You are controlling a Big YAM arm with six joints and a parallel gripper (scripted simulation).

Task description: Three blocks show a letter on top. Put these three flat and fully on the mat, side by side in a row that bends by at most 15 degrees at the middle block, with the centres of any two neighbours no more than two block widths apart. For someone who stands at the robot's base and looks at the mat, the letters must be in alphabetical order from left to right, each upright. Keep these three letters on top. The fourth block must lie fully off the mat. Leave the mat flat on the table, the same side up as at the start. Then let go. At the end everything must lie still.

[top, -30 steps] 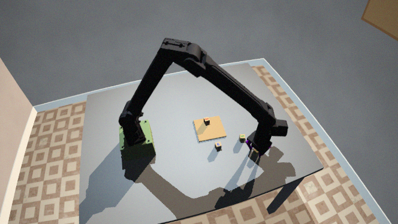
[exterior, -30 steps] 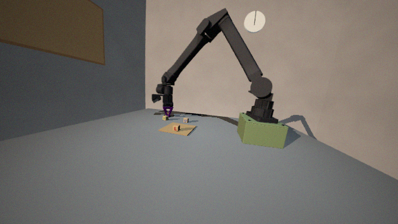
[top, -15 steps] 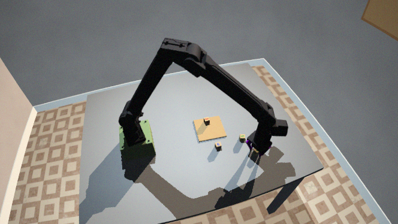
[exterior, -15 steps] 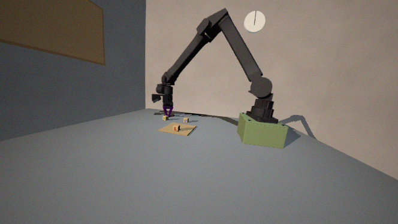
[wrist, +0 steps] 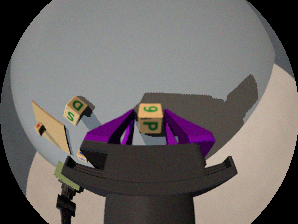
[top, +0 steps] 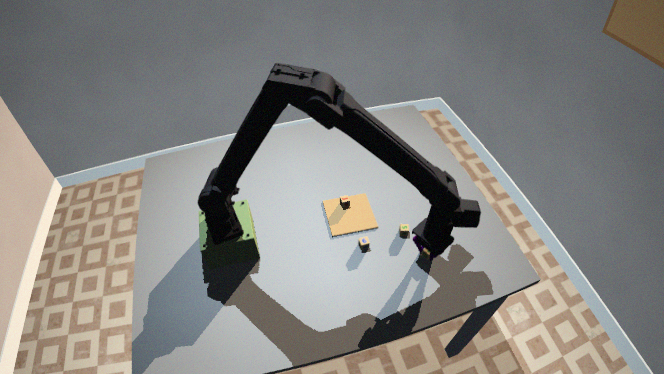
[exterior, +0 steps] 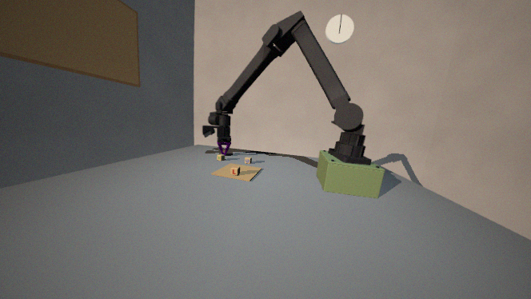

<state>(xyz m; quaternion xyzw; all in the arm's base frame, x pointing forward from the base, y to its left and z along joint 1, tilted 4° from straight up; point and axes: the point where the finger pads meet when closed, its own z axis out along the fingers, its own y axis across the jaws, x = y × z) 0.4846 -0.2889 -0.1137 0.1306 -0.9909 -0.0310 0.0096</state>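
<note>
The block lies right at my hand. Round my hand: tan mat (240 mm to the left, 120 mm behind, 10 mm below).
</note>
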